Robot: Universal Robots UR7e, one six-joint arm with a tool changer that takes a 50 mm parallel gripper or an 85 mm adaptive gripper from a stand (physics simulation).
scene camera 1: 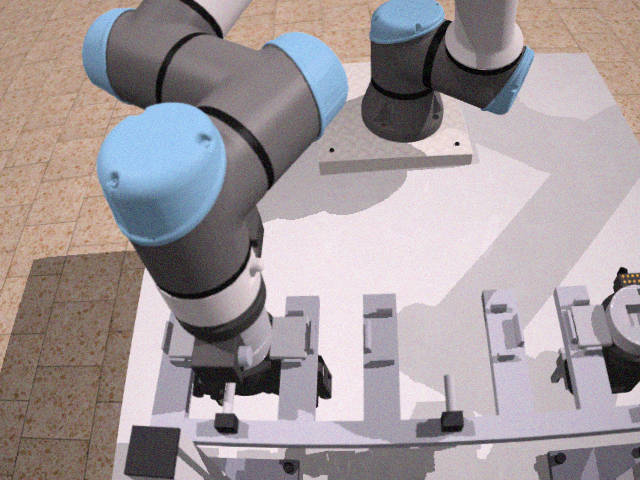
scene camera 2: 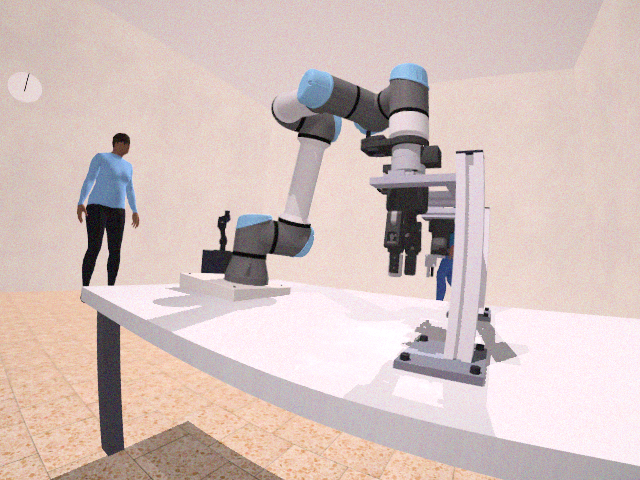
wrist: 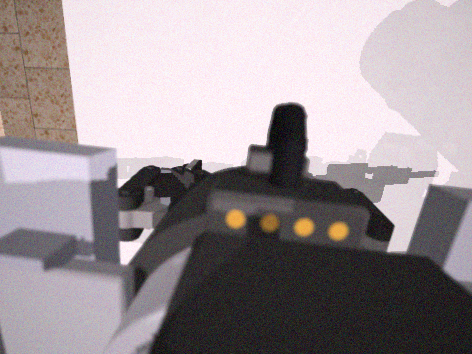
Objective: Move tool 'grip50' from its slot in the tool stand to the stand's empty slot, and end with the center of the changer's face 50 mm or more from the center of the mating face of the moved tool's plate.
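Where they show: arm's base, link origin: (scene camera 1: 402, 113) (scene camera 2: 246, 281).
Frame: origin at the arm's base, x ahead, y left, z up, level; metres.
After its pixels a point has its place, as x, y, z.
Observation:
The arm's changer (scene camera 1: 261, 335) @[0.551, -0.279, 0.282] (scene camera 2: 406, 156) @[0.530, -0.334, 0.292] is upright over the stand's left slot, on or very close to the plate of the tool there; whether it is locked cannot be seen. That tool's black gripper (scene camera 2: 402, 262) hangs below the fork, its two fingers apart with nothing between them. In the wrist view, gold contacts (wrist: 304, 227) show at the changer's dark block (wrist: 300, 300). A second tool (scene camera 1: 621, 369) @[0.638, 0.025, 0.226] (scene camera 2: 440, 227) @[0.604, 0.010, 0.211] hangs in the right slot. The stand (scene camera 1: 336, 432) @[0.633, -0.236, 0.247] (scene camera 2: 466, 268) @[0.629, -0.389, 0.109] has an empty middle slot between two bare fork arms. No label shows which tool is grip50.
Upright pins on black blocks (scene camera 1: 225, 422) @[0.613, -0.320, 0.262] (scene camera 1: 452, 421) @[0.651, -0.147, 0.262] stand along the stand's crossbar. The stand's foot (scene camera 2: 439, 367) @[0.602, -0.435, -0.024] is bolted to the white table (scene camera 2: 310, 351) @[0.413, -0.420, -0.036]. The robot's base plate (scene camera 1: 395, 160) @[0.103, -0.042, -0.013] (scene camera 2: 235, 292) @[0.083, -0.168, -0.011] is farther back. A person (scene camera 2: 111, 180) stands beyond the table.

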